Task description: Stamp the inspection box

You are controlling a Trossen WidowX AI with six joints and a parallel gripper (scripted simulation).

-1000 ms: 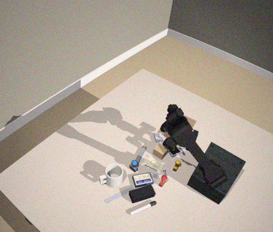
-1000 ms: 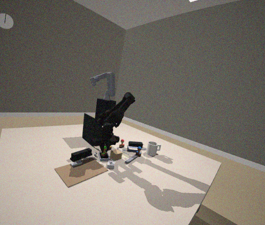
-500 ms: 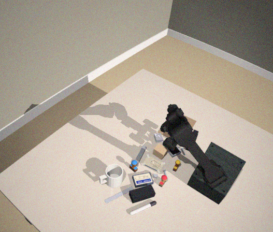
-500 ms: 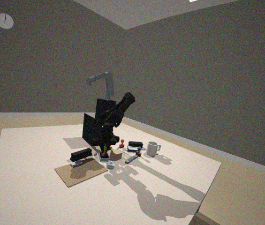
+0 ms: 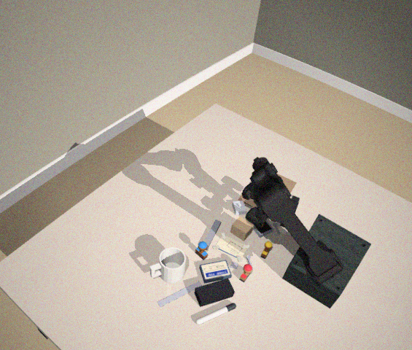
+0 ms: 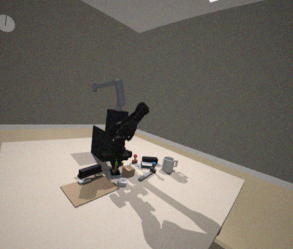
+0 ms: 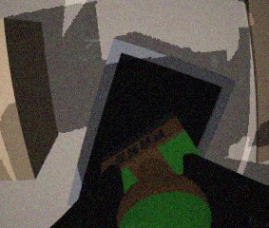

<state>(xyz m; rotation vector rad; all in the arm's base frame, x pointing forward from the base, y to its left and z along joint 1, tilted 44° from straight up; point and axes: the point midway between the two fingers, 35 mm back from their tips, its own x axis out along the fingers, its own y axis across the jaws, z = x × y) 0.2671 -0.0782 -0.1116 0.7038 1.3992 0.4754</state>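
My gripper tip is right at the green stamp. The rest, counted from my gripper tip: cardboard box (40 mm ahead, 60 mm to the left, 10 mm below); yellow stamp (70 mm behind, 100 mm to the left, 20 mm below); ink pad (30 mm below).
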